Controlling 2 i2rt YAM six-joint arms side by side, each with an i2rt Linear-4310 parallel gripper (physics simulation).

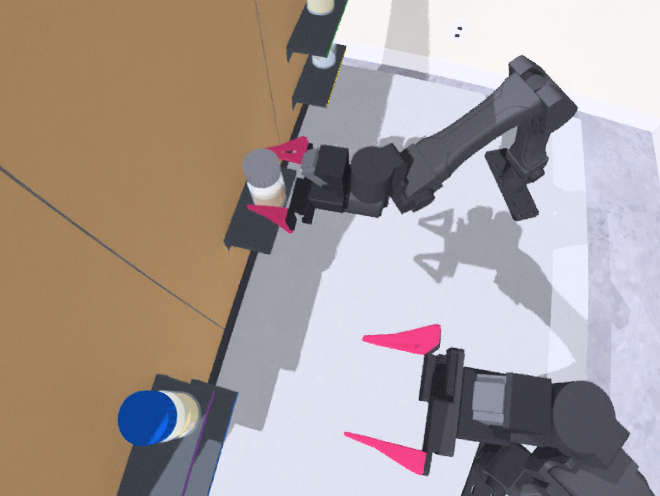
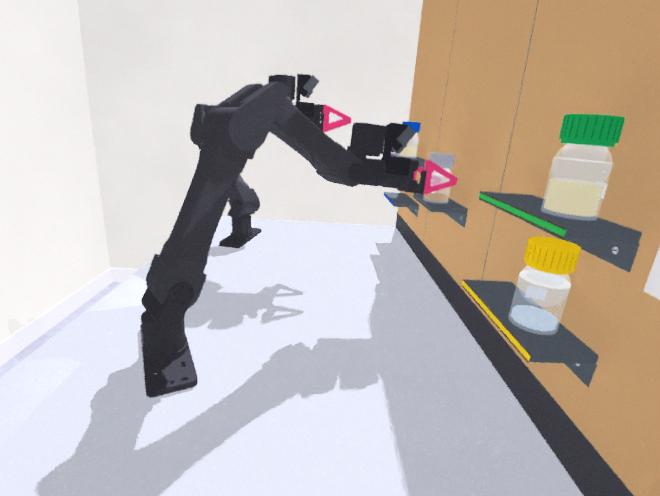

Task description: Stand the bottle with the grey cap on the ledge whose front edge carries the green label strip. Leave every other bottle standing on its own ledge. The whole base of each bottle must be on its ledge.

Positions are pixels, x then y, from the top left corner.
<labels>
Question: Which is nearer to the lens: the blue-capped bottle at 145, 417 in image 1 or the grey-capped bottle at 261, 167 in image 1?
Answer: The blue-capped bottle.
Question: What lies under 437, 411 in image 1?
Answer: The left gripper.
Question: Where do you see a brown wall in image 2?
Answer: At 577, 64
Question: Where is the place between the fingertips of the right gripper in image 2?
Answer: At 448, 181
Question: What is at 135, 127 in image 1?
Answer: A brown wall.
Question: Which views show the right gripper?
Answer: Image 1 and image 2: all of them.
</labels>
